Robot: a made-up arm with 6 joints. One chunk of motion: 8 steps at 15 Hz.
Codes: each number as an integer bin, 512 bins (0 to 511) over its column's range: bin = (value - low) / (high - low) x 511, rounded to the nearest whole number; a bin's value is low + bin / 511 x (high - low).
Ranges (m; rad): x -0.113..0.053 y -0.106..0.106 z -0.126..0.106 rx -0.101..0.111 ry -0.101..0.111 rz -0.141..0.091
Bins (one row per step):
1: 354 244 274 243 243 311
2: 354 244 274 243 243 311
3: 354 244 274 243 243 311
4: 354 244 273 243 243 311
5: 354 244 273 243 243 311
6: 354 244 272 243 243 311
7: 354 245 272 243 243 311
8: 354 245 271 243 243 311
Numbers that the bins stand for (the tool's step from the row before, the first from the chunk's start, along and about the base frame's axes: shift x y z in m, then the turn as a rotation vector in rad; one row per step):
1: 0.00200 -0.00477 -0.00160 -0.00019 -0.00019 0.00020
2: 0.00200 -0.00477 -0.00160 -0.00019 -0.00019 0.00020
3: 0.00200 -0.00477 -0.00160 -0.00019 -0.00019 0.00020
4: 0.00200 -0.00477 -0.00205 -0.00019 -0.00019 0.00020
5: 0.00200 -0.00477 -0.00205 -0.00019 -0.00019 0.00020
6: 0.00200 -0.00477 -0.00251 -0.00019 -0.00019 0.00020
7: 0.00200 -0.00436 -0.00251 -0.00019 -0.00019 0.00020
8: 0.00200 -0.00436 -0.00296 -0.00019 -0.00019 0.00020

